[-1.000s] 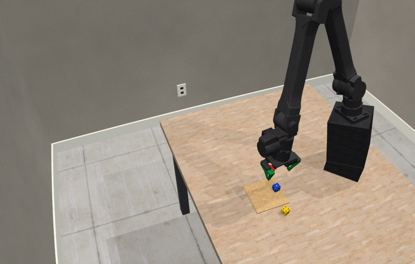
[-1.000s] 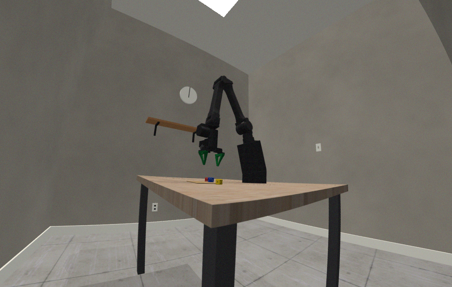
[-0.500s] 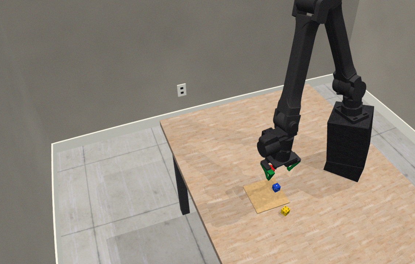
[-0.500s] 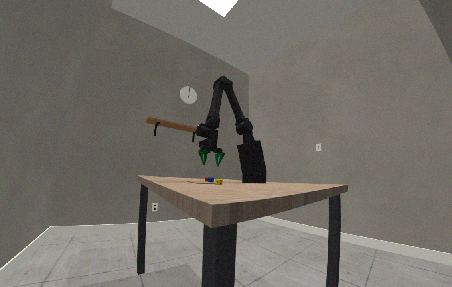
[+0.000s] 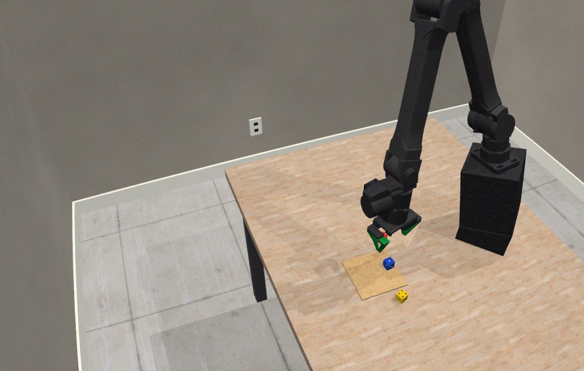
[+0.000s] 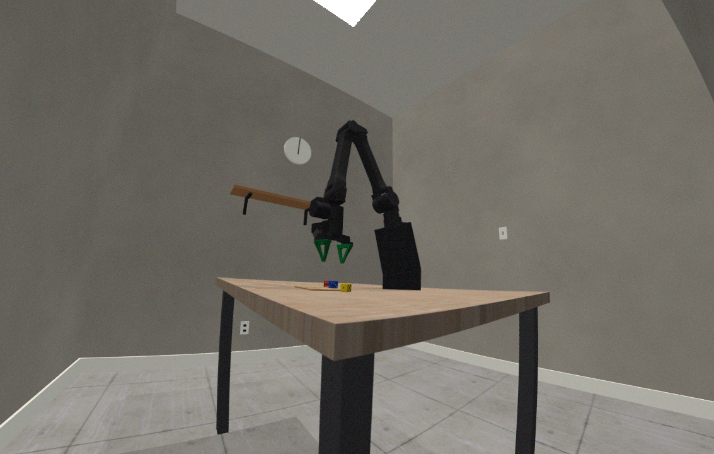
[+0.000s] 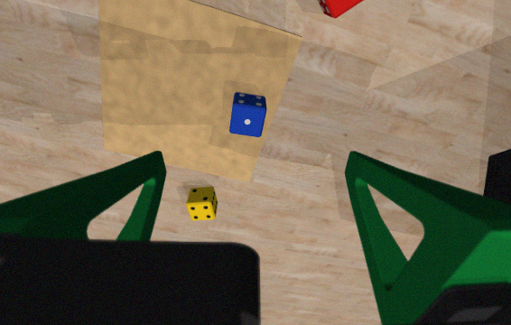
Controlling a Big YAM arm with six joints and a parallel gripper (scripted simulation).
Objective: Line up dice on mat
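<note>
The red die is 3 cm behind my hand, 9 cm to the right of it and 9 cm below it. Also, from my hand: blue die: 1 cm to the left, 9 cm below; tan mat: 5 cm ahead, 2 cm to the left, 10 cm below; yellow die: 2 cm ahead, 12 cm to the left, 9 cm below.
</note>
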